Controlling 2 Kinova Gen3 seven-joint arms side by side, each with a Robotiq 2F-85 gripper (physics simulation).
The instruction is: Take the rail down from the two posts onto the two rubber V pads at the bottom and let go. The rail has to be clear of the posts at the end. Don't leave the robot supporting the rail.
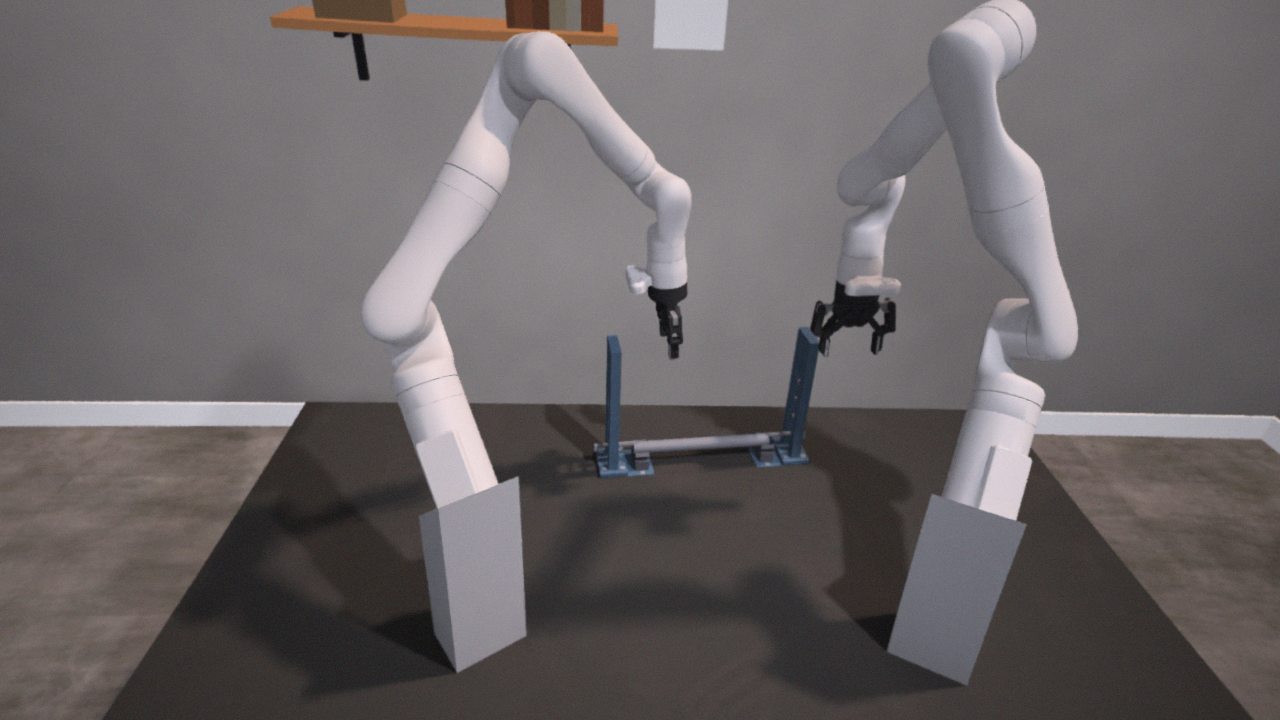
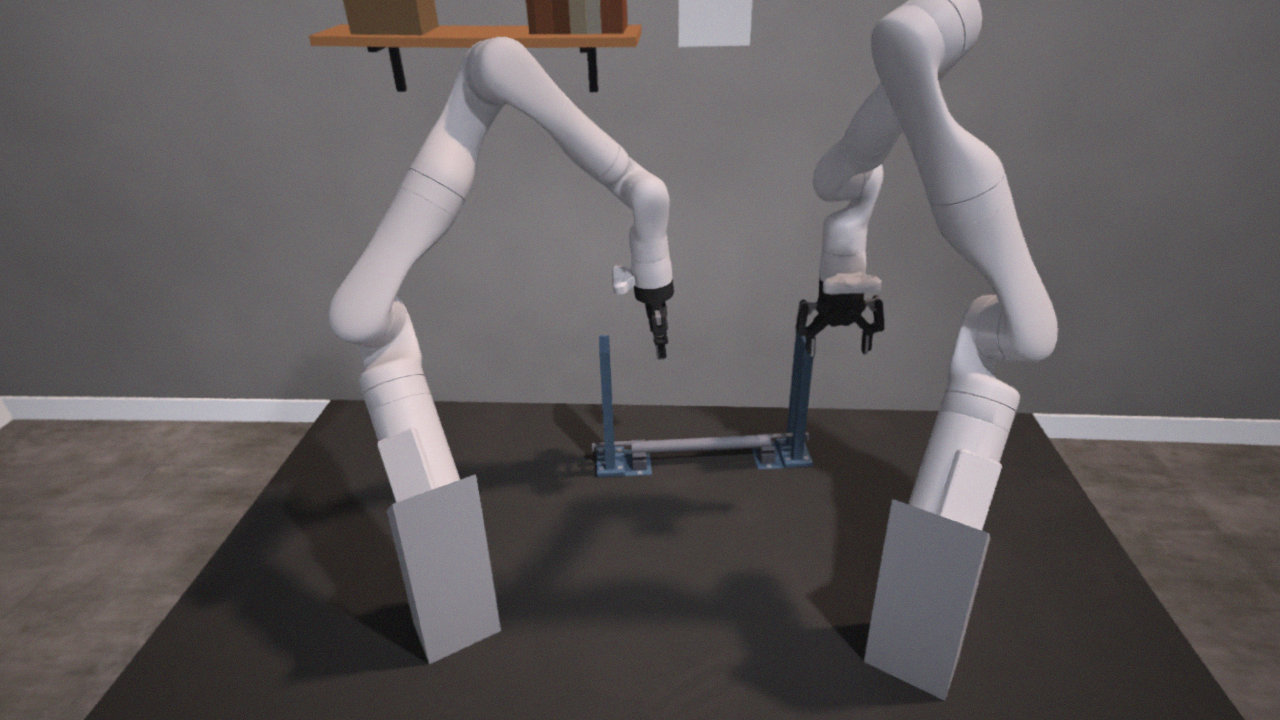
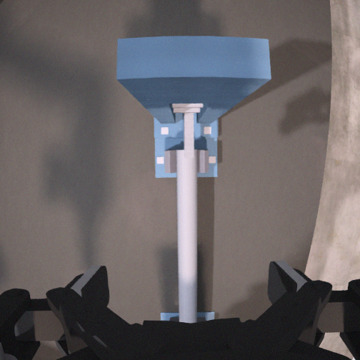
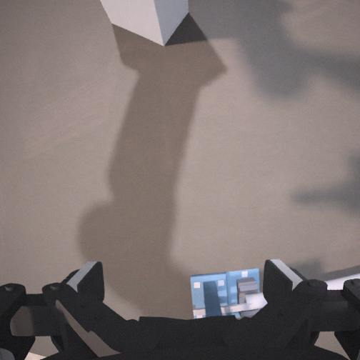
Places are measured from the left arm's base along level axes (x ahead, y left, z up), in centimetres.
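Pixels of known places: left gripper, fingertip midpoint: (image 1: 669, 346) (image 2: 660, 346); right gripper, fingertip midpoint: (image 1: 849, 353) (image 2: 838, 353); left arm's base, link origin: (image 1: 467, 496).
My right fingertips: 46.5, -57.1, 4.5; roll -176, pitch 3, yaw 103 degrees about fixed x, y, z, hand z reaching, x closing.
Note:
Ahead of a thing's pixels: the offset from my right fingertips to its top centre, as dx, dy, dz. Level surfaces: height alone.
The grey rail @(+6.7, +25.8, -28.4) (image 1: 707, 443) (image 2: 702, 444) (image 3: 187, 225) (image 4: 257, 301) lies low and level across the V pads @(+2.7, +38.5, -29.5) (image 1: 641, 458) (image 2: 639, 459) (image 3: 170, 161) (image 4: 246, 286). Its thin ends reach the left post @(+1.6, +41.7, -3.8) (image 1: 613, 402) (image 2: 606, 402) (image 3: 194, 57) and the right post @(+12.1, +9.0, -3.8) (image 1: 801, 394) (image 2: 800, 402); whether they touch the posts cannot be told. My left gripper (image 1: 674, 353) (image 2: 661, 354) (image 3: 188, 282) is open, high above the rail near the left post. My right gripper (image 1: 850, 347) (image 2: 838, 347) (image 4: 183, 280) is open and empty, at about post-top height beside the right post.
Blue base plates (image 3: 160, 172) (image 4: 200, 295) carry the posts and pads on the dark table @(dz -33.9) (image 1: 698, 573) (image 2: 680, 573). An orange shelf (image 1: 447, 28) (image 2: 474, 37) with boxes hangs on the wall behind. The pale arm mounts (image 1: 483, 573) (image 2: 452, 573) stand nearer the front.

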